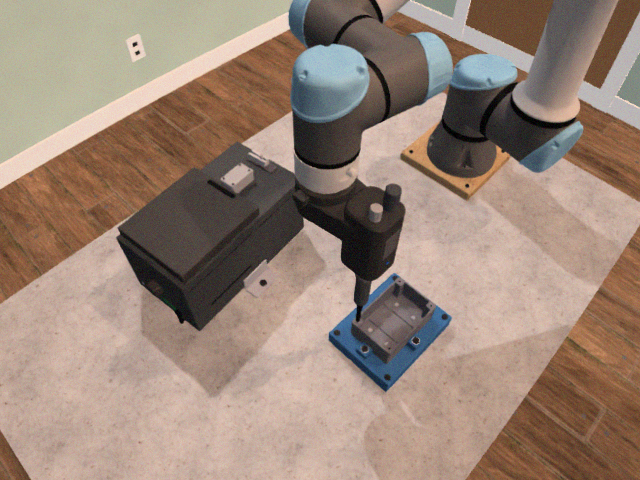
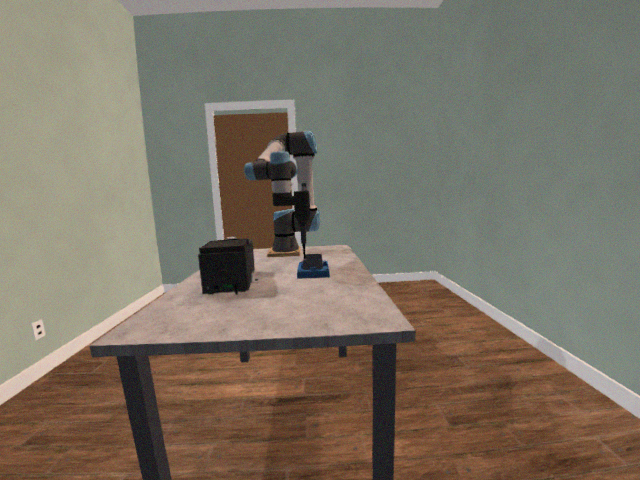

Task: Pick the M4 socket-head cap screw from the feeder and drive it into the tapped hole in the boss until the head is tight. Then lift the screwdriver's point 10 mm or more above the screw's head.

I see a black screw feeder (image 1: 268,191) and a blue fixture plate (image 1: 373,367).
